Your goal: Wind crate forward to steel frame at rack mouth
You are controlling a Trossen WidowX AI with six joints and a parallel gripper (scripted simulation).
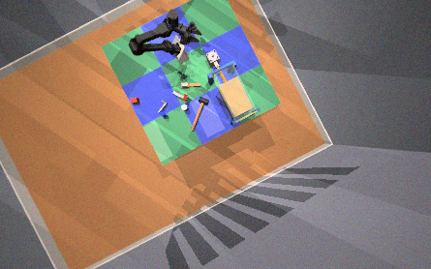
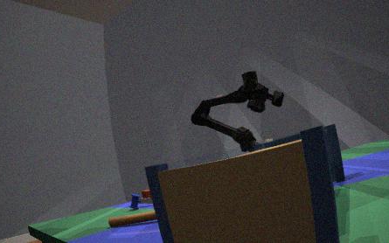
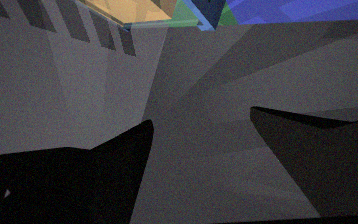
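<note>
Right now my gripper tip is 200 mm short of the red grip, 330 mm to the left of it and 300 mm above it. The rest, counted from my gripper tip: blue-framed guard cubby: 430 mm ahead, 60 mm to the left, 270 mm below; then winch: 10 mm ahead, 80 mm to the left, 310 mm below; then blue piece: 220 mm ahead, 590 mm to the right, 310 mm below.
</note>
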